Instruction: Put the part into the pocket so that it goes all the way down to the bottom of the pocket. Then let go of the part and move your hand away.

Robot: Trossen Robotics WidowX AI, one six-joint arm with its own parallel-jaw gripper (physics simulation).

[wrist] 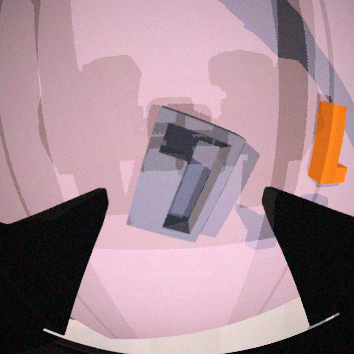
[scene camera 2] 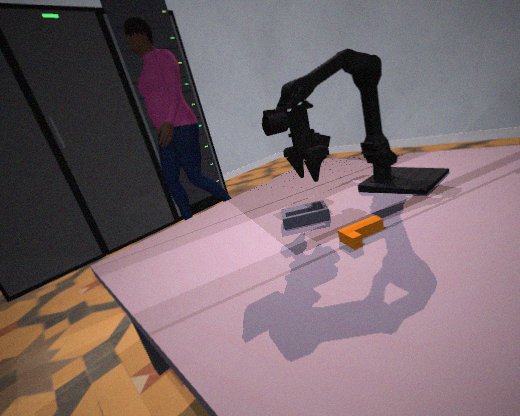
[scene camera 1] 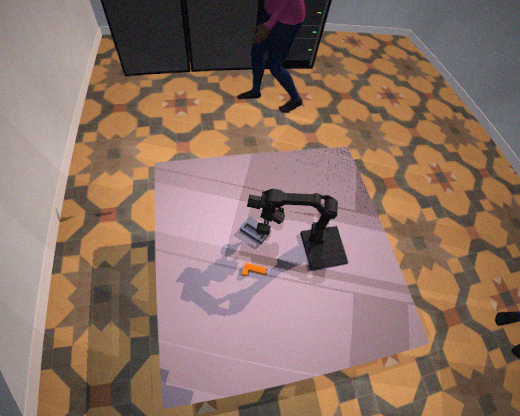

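Observation:
The part, an orange L-shaped bar, lies flat on the pink table top, apart from the block; its short foot is at the lower end in the wrist view. A grey block sits on the table with an L-shaped pocket in its top. The pocket is empty and its floor shows. My gripper is wide open and empty, pointing down, held well above the block. In scene camera 1 the gripper covers a corner of the block.
The black arm base stands on the pink table top. Arm shadows fall across the table. A person in a pink top is beyond the table, beside dark cabinets.

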